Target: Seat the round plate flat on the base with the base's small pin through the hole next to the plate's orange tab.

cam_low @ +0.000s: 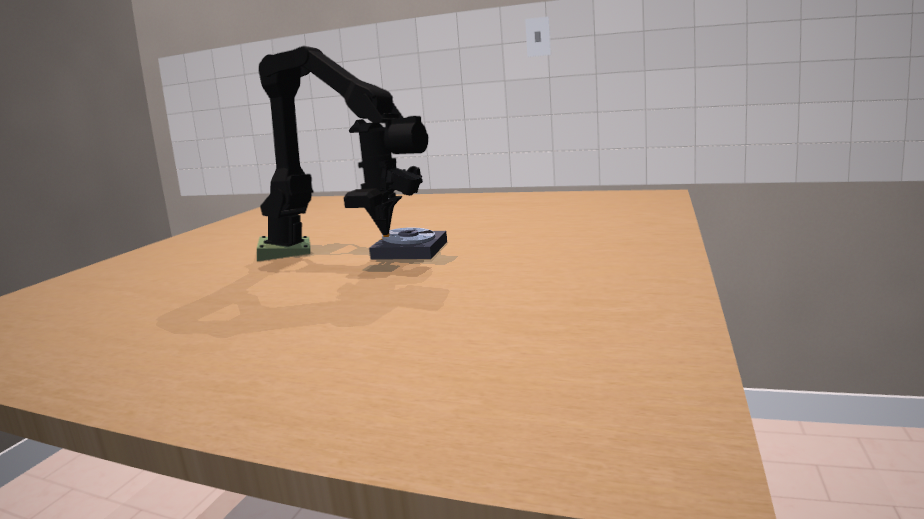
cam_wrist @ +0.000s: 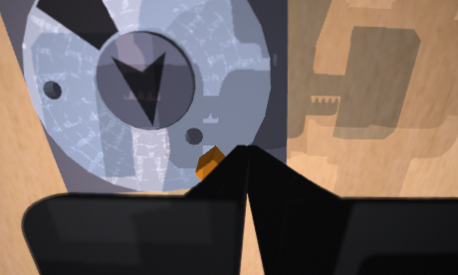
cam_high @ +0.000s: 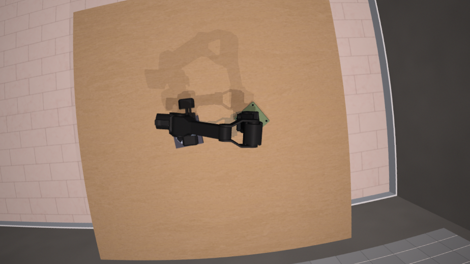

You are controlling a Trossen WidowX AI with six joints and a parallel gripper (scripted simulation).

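Now: hand 30 mm short of the round plate, 40 mm to the right of it and 40 mm above it. Round my hand: dark square base 30 mm ahead, 40 mm to the left, 70 mm below; raised centre hub 30 mm ahead, 40 mm to the left, 40 mm below.
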